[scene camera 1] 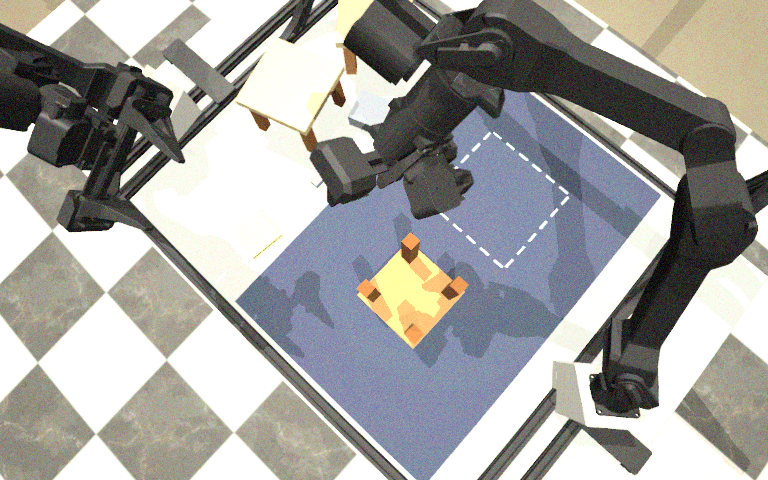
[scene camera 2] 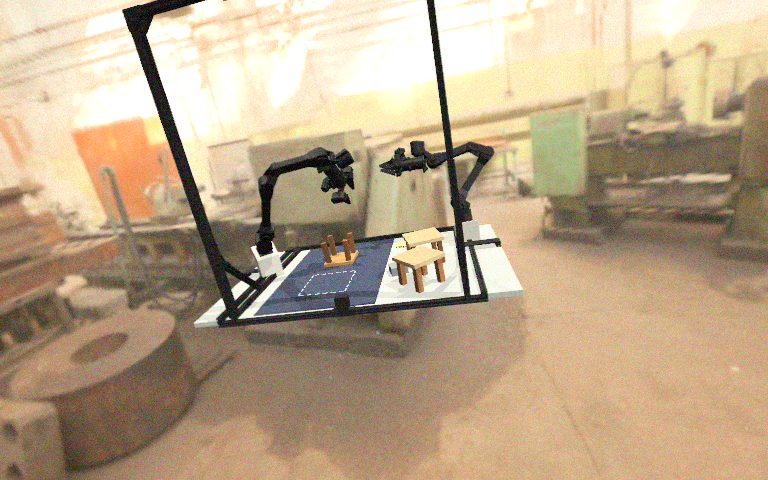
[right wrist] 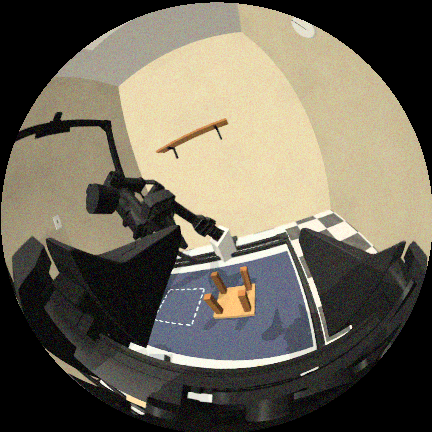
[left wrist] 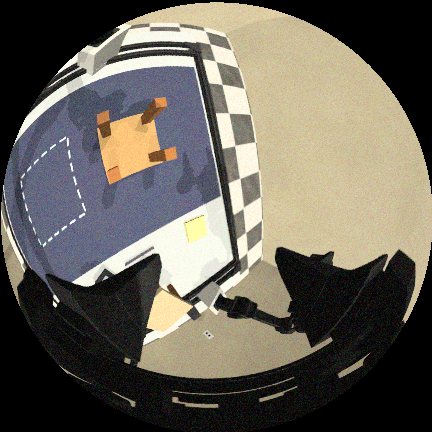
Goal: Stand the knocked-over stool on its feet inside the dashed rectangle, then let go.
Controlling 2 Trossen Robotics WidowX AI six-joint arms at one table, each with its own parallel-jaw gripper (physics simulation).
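Frame: origin at the left arm's base, x ahead, y left, z up, level; metres.
Seen in the pictures: left gripper, between the fingertips: (scene camera 2: 351, 196) (right wrist: 178, 259) (left wrist: 218, 257); right gripper, between the fingertips: (scene camera 1: 165, 196) (scene camera 2: 379, 168) (right wrist: 243, 233); left arm's base, origin of its link: (scene camera 1: 613, 396) (scene camera 2: 264, 250) (right wrist: 218, 234); right arm's base, origin of its link: (scene camera 2: 465, 222) (left wrist: 218, 301).
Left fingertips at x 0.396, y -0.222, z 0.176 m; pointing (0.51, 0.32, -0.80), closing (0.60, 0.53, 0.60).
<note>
Offsets run from my left fingertips to a thing's middle. "spot": to the spot under its first point.
The stool @(0.083 m back, 0.083 m left, 0.244 m down) (scene camera 1: 404, 285) (scene camera 2: 340, 259) (left wrist: 131, 142) (right wrist: 234, 302) lies upside down, its pale seat flat on the blue mat and its brown legs pointing up. The dashed rectangle @(spot: 0.254 m back, 0.016 m left, 0.301 m down) (scene camera 1: 504, 266) (scene camera 2: 355, 271) (left wrist: 67, 138) (right wrist: 203, 289) is on the mat beside the stool, apart from it; the left arm hides one corner in scene camera 1. My left gripper (scene camera 1: 380, 206) (scene camera 2: 338, 189) (left wrist: 218, 257) is open and empty, high above the mat. My right gripper (scene camera 1: 165, 194) (scene camera 2: 382, 168) (right wrist: 243, 233) is open and empty, raised in the air away from the stool.
Two upright pale-topped stools stand on the white table part: one @(0.168 m ahead, 0.263 m right, 0.247 m down) (scene camera 1: 294, 84) (scene camera 2: 423, 234) and another @(0.030 m ahead, 0.428 m right, 0.249 m down) (scene camera 2: 419, 257), partly hidden behind the left arm in scene camera 1. A light grey-blue block @(0.026 m ahead, 0.267 m right, 0.288 m down) (scene camera 1: 368, 110) is near them. A flat yellow square @(spot: 0.217 m ahead, 0.007 m right, 0.296 m down) (left wrist: 195, 229) lies beside the mat. Black frame rails edge the table.
</note>
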